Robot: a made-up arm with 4 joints. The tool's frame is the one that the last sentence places.
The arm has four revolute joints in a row. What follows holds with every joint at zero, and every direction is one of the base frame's.
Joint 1 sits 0.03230 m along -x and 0.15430 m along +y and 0.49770 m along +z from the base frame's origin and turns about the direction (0.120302, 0.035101, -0.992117), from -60.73 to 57.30 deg.
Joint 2 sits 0.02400 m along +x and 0.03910 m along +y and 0.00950 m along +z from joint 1 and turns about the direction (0.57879, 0.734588, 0.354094), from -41.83 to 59.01 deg.
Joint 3 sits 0.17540 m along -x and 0.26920 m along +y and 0.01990 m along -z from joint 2 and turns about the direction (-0.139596, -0.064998, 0.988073), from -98.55 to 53.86 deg.
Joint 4 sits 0.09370 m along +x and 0.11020 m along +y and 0.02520 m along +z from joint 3 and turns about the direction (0.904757, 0.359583, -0.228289), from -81.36 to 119.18 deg.
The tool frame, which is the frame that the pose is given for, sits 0.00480 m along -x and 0.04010 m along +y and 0.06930 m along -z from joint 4; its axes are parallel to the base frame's.
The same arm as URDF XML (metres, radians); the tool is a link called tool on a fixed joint. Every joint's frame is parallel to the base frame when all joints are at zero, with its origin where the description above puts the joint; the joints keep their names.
<robot name="arm">
  <joint name="tool_joint" type="fixed">
    <parent link="link4"/>
    <child link="tool"/>
    <origin xyz="-0.0048 0.0401 -0.0693" rpy="0 0 0"/>
  </joint>
  <joint name="joint 4" type="revolute">
    <parent link="link3"/>
    <child link="link4"/>
    <origin xyz="0.0937 0.1102 0.0252" rpy="0 0 0"/>
    <axis xyz="0.904757 0.359583 -0.228289"/>
    <limit lower="-1.42" upper="2.0801"/>
  </joint>
  <joint name="joint 3" type="revolute">
    <parent link="link2"/>
    <child link="link3"/>
    <origin xyz="-0.1754 0.2692 -0.0199" rpy="0 0 0"/>
    <axis xyz="-0.139596 -0.064998 0.988073"/>
    <limit lower="-1.72" upper="0.94"/>
  </joint>
  <joint name="joint 2" type="revolute">
    <parent link="link1"/>
    <child link="link2"/>
    <origin xyz="0.024 0.0391 0.0095" rpy="0 0 0"/>
    <axis xyz="0.57879 0.734588 0.354094"/>
    <limit lower="-0.7301" upper="1.0299"/>
  </joint>
  <joint name="joint 1" type="revolute">
    <parent link="base"/>
    <child link="link1"/>
    <origin xyz="-0.0323 0.1543 0.4977" rpy="0 0 0"/>
    <axis xyz="0.120302 0.035101 -0.992117"/>
    <limit lower="-1.0599" upper="1.0001"/>
  </joint>
  <link name="base"/>
  <link name="link1"/>
  <link name="link2"/>
  <link name="link3"/>
  <link name="link4"/>
  <link name="tool"/>
</robot>

